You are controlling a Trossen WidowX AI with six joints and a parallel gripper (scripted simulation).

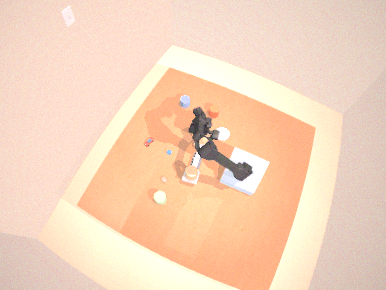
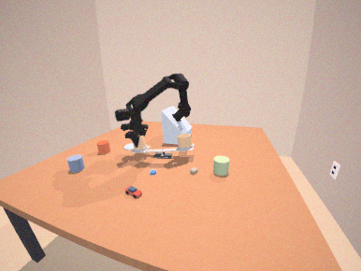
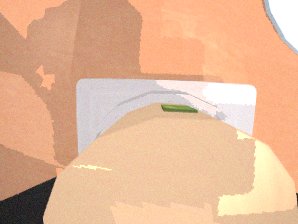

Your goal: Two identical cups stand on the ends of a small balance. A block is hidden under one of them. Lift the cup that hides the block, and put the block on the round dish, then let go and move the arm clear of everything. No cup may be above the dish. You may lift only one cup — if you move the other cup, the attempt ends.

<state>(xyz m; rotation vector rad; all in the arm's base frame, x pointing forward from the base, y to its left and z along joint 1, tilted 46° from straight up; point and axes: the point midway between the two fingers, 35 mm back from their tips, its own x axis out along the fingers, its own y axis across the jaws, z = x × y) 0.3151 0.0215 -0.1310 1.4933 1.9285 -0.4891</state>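
Now: gripper tip 13 cm to the left of the white round dish, 8 cm past it and 6 cm above it. Round my gripper tip: pale lavender block (1 cm below); then balance (13 cm to the left, 4 cm behind, 2 cm below); then red cylinder (22 cm to the right, 6 cm ahead, 2 cm below).
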